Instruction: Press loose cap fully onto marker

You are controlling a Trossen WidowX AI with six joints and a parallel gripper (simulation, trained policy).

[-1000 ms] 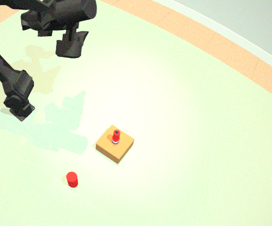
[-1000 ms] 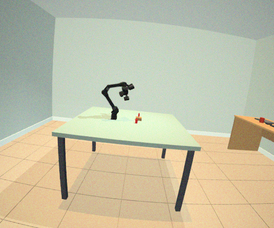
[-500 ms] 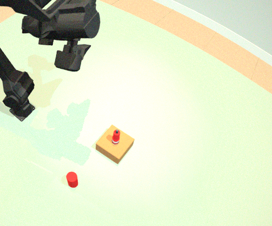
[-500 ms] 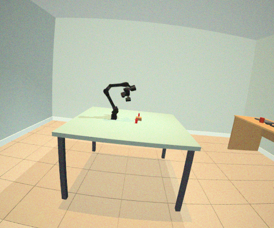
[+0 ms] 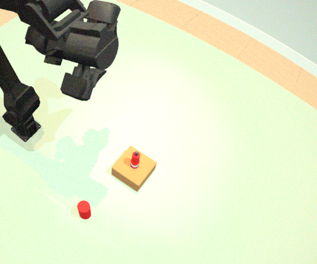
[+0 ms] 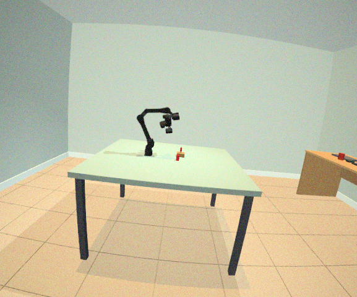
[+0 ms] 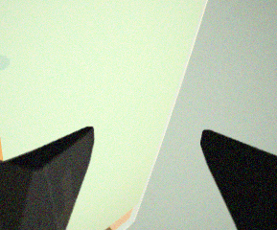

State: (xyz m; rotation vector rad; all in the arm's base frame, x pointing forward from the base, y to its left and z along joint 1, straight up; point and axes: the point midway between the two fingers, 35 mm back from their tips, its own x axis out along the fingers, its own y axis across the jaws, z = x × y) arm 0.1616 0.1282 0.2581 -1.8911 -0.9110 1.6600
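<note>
My gripper tip is now 23 cm to the left of the red cap, 21 cm above it and 11 cm short of it. From my gripper tip the other things lie so: tan holder block (22 cm below, 14 cm ahead, 8 cm to the right).
</note>
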